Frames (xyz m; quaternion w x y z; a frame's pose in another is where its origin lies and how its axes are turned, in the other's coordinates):
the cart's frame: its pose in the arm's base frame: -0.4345 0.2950 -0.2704 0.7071 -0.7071 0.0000 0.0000
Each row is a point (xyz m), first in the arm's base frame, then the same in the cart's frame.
Working: the arm's base frame: its pose in the cart's frame: 0.4345 -0.2704 -0.2950 0.7071 0.7071 0.0000 0.0000

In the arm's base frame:
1: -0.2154 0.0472 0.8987
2: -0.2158 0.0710 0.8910
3: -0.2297 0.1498 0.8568
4: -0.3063 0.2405 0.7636
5: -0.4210 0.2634 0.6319
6: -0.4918 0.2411 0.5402
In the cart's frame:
1: 0.2191 -1.1691 -0.2478
2: 0.2187 -1.1614 -0.2240
3: 0.2048 -1.1272 -0.1452
4: 0.1282 -1.0340 -0.0545
5: 0.0135 -0.9023 -0.0316
6: -0.0573 -0.8106 -0.0539

